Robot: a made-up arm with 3 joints.
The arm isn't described. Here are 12 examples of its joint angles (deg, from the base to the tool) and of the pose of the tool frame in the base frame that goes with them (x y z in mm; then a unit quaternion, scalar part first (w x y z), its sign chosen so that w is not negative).
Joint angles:
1: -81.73 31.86 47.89
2: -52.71 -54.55 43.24
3: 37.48 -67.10 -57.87
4: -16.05 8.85 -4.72
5: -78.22 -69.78 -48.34
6: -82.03 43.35 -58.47
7: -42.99 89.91 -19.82
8: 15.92 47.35 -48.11
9: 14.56 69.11 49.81
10: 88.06 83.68 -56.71
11: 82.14 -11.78 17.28
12: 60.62 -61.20 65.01
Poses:
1: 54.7 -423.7 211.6 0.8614 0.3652 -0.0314 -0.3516
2: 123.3 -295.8 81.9 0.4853 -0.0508 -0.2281 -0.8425
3: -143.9 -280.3 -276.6 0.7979 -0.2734 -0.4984 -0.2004
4: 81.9 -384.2 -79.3 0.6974 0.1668 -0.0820 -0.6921
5: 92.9 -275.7 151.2 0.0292 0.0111 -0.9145 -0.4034
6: 50.9 -417.9 169.4 0.2490 0.7825 -0.4711 -0.3222
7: 161.1 -458.2 -40.0 0.5560 0.7173 0.1913 -0.3739
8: -29.2 -426.4 -224.0 0.5301 0.2746 -0.0123 -0.8021
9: 4.2 -450.3 -276.5 0.5300 0.2123 0.7548 -0.3230
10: -393.0 -445.9 -185.5 0.1820 -0.1571 0.3056 -0.9213
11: -279.4 -353.3 -226.7 0.4785 -0.5566 0.5083 -0.4503
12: -212.0 -297.5 -289.0 0.3041 -0.7884 0.3383 -0.4141
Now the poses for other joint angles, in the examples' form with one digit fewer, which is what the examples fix.
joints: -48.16 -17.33 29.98
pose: 104 -347 74 0.668 0.112 -0.147 -0.721
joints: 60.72 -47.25 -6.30
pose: -212 -293 -257 0.731 -0.546 0.045 -0.408
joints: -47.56 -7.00 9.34
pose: 95 -360 67 0.658 0.219 -0.253 -0.674
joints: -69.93 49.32 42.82
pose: 110 -442 155 0.875 0.390 0.097 -0.270
